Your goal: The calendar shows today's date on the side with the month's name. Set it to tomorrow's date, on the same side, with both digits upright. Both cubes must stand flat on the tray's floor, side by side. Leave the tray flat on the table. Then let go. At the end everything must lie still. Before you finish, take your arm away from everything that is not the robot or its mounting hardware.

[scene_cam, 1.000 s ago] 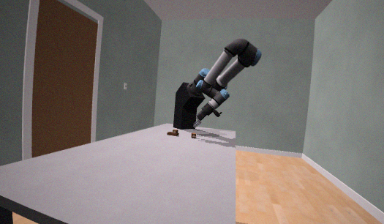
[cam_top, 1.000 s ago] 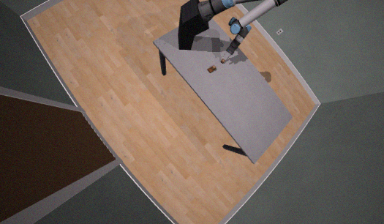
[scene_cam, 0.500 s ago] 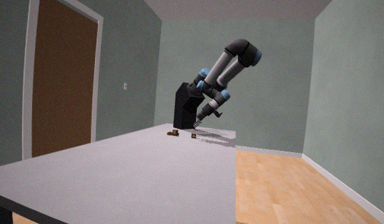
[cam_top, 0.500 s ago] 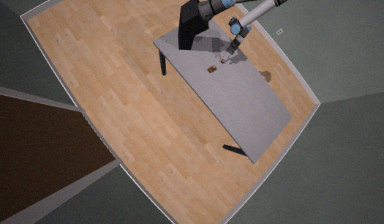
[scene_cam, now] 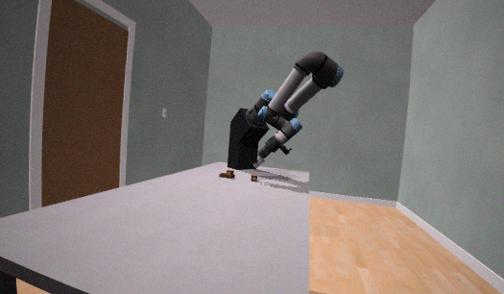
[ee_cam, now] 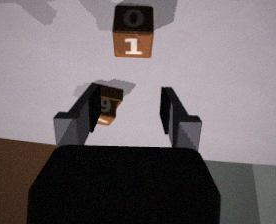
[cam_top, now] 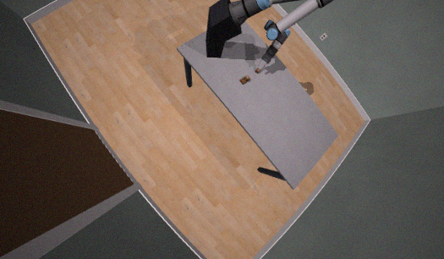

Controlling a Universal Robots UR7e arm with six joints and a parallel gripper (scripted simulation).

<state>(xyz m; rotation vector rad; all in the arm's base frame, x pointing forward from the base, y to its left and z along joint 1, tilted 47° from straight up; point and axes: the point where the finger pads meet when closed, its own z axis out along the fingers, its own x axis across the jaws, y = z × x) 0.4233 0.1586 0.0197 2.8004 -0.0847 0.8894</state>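
Now: hand 10 mm to the left of the brown wooden cube and 80 mm above it. From my hand the other things lie so: calendar tray 10 mm ahead, 170 mm to the right, 80 mm below.
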